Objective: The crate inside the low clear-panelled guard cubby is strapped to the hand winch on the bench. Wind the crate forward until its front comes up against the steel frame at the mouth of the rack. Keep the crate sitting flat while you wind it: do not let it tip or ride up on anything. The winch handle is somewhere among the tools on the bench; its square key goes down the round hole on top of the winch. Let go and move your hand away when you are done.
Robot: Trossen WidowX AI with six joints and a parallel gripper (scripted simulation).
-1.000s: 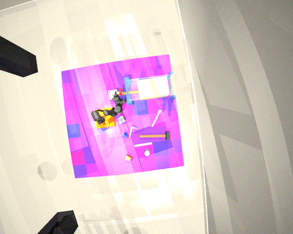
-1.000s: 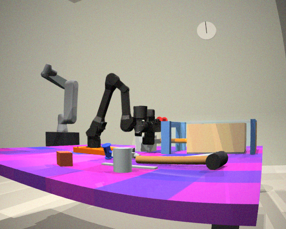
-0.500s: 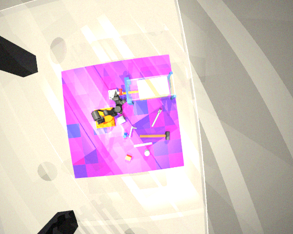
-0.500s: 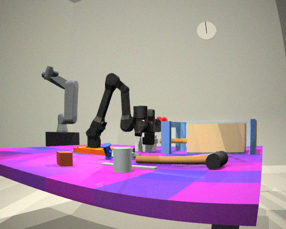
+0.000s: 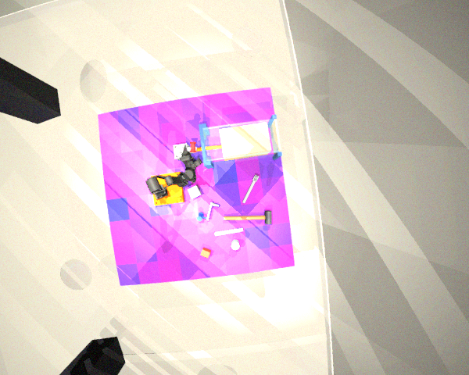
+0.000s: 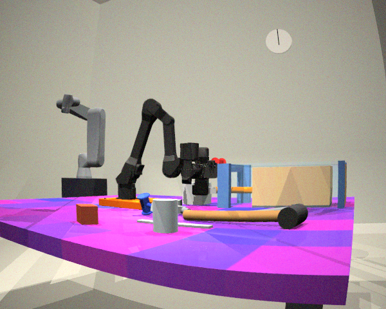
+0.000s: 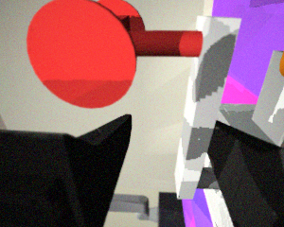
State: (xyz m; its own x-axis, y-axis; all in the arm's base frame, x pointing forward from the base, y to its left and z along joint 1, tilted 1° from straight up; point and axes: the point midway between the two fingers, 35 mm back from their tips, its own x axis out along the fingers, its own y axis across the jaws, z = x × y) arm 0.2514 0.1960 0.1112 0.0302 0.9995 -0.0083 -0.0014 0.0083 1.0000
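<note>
Right now the red-knobbed winch handle is 10 mm ahead of my gripper tip, 10 mm to the right of it and 10 mm below it. Round my gripper tip: hand winch 70 mm behind, 10 mm to the right, 100 mm below; red knob 50 mm ahead, 20 mm to the right, 20 mm above; blue frame 110 mm ahead, 20 mm to the right, 30 mm below.
</note>
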